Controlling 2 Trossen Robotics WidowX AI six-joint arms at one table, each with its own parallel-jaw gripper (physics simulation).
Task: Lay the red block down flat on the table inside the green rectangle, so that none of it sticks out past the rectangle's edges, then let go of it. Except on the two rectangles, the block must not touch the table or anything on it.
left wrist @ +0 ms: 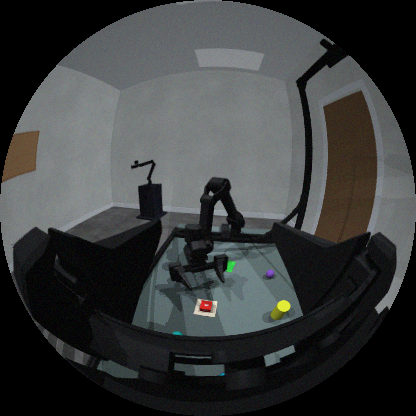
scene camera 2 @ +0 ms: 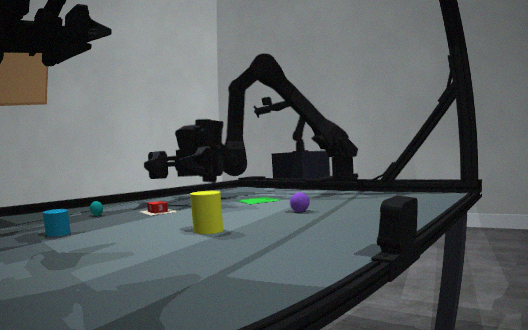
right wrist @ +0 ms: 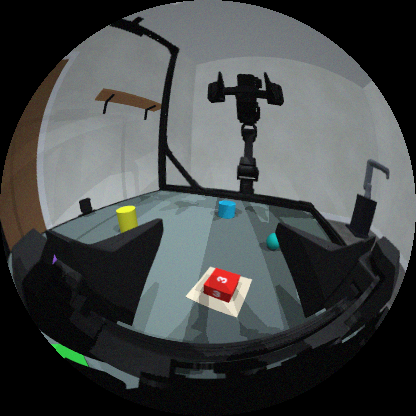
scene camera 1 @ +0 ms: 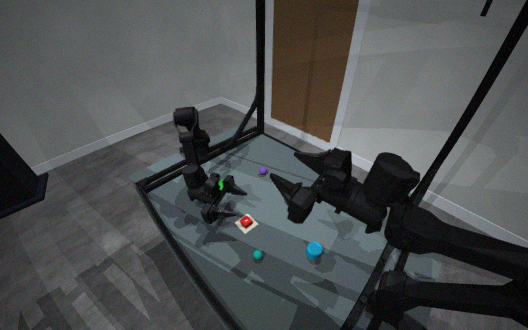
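Pixels of known places: left gripper, fingertip midpoint: [left wrist: 219, 226] [scene camera 2: 100, 39] [right wrist: 241, 71] [scene camera 1: 283, 163]; right gripper, fingertip midpoint: [left wrist: 207, 285] [scene camera 2: 161, 163] [right wrist: 222, 226] [scene camera 1: 241, 204]; left arm's base at its link origin: [right wrist: 245, 193] [scene camera 1: 379, 305]; right arm's base at its link origin: [left wrist: 234, 233] [scene camera 2: 343, 180] [scene camera 1: 203, 152].
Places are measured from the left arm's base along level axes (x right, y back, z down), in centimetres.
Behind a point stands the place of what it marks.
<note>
The red block [scene camera 1: 245, 221] {x -0.2, y -47.9, z 0.0 cm} [scene camera 2: 157, 207] {x 1.7, y -47.1, z 0.7 cm} [left wrist: 206, 305] {x 0.5, y -47.7, z 0.0 cm} [right wrist: 222, 284] {x 0.1, y -48.8, z 0.0 cm} lies flat on the pale rectangle [scene camera 1: 246, 230] {x -2.0, y -46.0, z 1.8 cm} [left wrist: 212, 313] {x 2.3, y -45.6, z 1.8 cm} [right wrist: 197, 296] {x 2.6, y -50.1, z 1.8 cm}. The green rectangle [scene camera 1: 221, 184] {x 8.4, y -69.9, z 1.8 cm} [scene camera 2: 258, 200] {x 9.2, y -69.0, z 1.8 cm} [left wrist: 230, 266] {x 11.0, y -67.9, z 1.8 cm} [right wrist: 71, 355] lies flat on the table; in scene camera 1 the right gripper hides much of it. My right gripper [scene camera 1: 241, 204] {x 0.6, y -49.8, z -7.6 cm} [left wrist: 207, 285] {x 0.6, y -49.8, z -7.6 cm} [right wrist: 222, 226] {x 0.6, y -49.8, z -7.6 cm} is open and empty, above the table, with its fingertips pointing toward the block's side and short of it. My left gripper [scene camera 1: 283, 164] {x 0.1, y -35.0, z -32.4 cm} [scene camera 2: 100, 39] {x 0.1, y -35.0, z -32.4 cm} is open and empty, high above the table.
A teal ball [scene camera 1: 257, 255] {x -7.8, y -36.4, z -0.8 cm} [scene camera 2: 96, 208] {x -5.7, y -36.1, z 0.2 cm} [right wrist: 273, 241] {x -6.7, y -38.1, z -0.2 cm} and a blue cylinder [scene camera 1: 314, 250] {x 3.7, y -23.0, z -1.8 cm} [scene camera 2: 57, 223] {x 6.6, y -22.7, z -0.1 cm} [right wrist: 227, 209] {x 3.7, y -25.5, z -0.5 cm} stand near the block. A yellow cylinder [scene camera 2: 207, 212] {x 23.7, y -40.3, z -1.1 cm} [left wrist: 281, 310] {x 20.7, y -40.2, z -3.5 cm} [right wrist: 127, 219] {x 20.2, y -42.9, z -2.0 cm} and a purple ball [scene camera 1: 263, 171] {x 24.6, y -59.0, z -0.6 cm} [scene camera 2: 299, 202] {x 26.5, y -58.6, z 0.0 cm} [left wrist: 270, 274] {x 25.2, y -58.6, z -0.5 cm} are on the table too.
</note>
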